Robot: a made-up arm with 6 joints.
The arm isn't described. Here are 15 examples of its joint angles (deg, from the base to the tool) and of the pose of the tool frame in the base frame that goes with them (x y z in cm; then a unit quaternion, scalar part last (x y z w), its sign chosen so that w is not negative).
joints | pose
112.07 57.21 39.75 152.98 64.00 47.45 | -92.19 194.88 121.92 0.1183 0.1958 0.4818 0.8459
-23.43 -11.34 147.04 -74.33 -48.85 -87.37 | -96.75 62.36 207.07 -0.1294 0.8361 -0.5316 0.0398
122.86 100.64 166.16 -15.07 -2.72 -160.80 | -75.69 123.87 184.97 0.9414 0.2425 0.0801 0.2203
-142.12 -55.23 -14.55 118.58 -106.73 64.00 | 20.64 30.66 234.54 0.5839 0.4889 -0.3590 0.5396
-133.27 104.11 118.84 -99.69 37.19 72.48 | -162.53 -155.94 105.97 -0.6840 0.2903 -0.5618 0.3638
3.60 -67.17 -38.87 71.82 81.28 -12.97 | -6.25 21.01 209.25 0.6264 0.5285 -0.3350 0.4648
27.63 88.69 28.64 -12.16 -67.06 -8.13 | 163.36 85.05 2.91 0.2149 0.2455 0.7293 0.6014
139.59 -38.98 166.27 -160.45 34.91 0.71 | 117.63 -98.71 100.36 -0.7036 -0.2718 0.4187 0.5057
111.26 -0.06 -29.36 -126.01 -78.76 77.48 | -58.66 106.11 170.65 -0.7708 0.3310 -0.5262 0.1392
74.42 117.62 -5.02 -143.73 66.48 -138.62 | 31.65 58.86 -62.58 -0.2653 -0.6789 -0.5344 0.4279
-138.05 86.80 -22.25 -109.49 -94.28 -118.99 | -78.55 -95.67 -9.59 -0.6820 0.1261 0.3882 0.6069
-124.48 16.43 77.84 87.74 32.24 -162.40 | -28.89 -68.54 302.59 -0.8533 -0.3850 -0.0288 0.3504
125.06 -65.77 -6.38 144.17 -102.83 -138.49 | 52.96 -51.58 227.12 0.0781 -0.7743 -0.2651 0.5692
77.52 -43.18 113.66 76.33 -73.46 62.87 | -13.48 -162.95 173.34 -0.6458 -0.4930 0.2885 0.5066
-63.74 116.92 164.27 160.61 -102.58 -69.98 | 60.52 -125.45 130.87 0.6694 -0.5326 0.5168 0.0342
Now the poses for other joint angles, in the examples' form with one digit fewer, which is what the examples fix.
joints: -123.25 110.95 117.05 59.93 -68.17 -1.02
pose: -131.3 -167.7 79.1 -0.064 0.533 -0.182 0.824
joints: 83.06 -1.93 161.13 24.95 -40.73 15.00
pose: 2.3 -98.9 207.0 -0.294 -0.898 -0.258 0.200
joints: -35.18 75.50 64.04 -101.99 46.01 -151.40
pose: 186.3 -147.9 112.5 -0.338 0.493 0.715 0.362
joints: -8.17 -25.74 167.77 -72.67 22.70 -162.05
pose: -136.1 11.7 122.3 -0.576 0.071 -0.757 0.302
